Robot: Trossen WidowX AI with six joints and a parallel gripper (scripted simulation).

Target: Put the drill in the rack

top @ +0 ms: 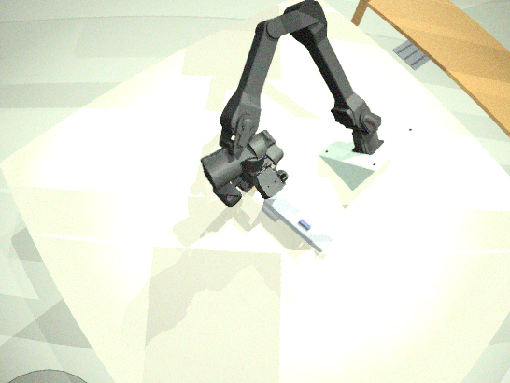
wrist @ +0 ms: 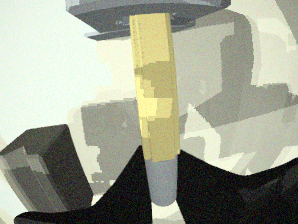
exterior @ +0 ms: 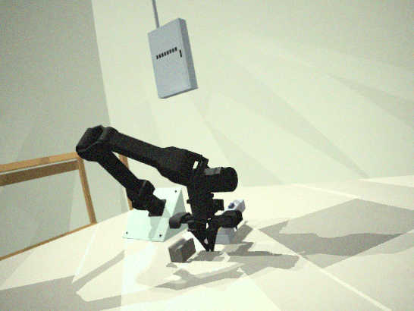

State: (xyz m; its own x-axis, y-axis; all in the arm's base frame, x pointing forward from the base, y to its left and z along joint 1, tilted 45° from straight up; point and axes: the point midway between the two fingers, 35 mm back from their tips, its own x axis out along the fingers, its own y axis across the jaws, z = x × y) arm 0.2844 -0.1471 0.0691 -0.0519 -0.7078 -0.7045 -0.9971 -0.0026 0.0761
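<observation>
Right now my gripper tip is 70 mm past the dark grey rack, 20 mm to the left of it and 10 mm below it. The rest, counted from my gripper tip: housing block (10 mm behind, 150 mm to the left, 40 mm above); then key (10 mm behind, 180 mm to the left, 40 mm above).
</observation>
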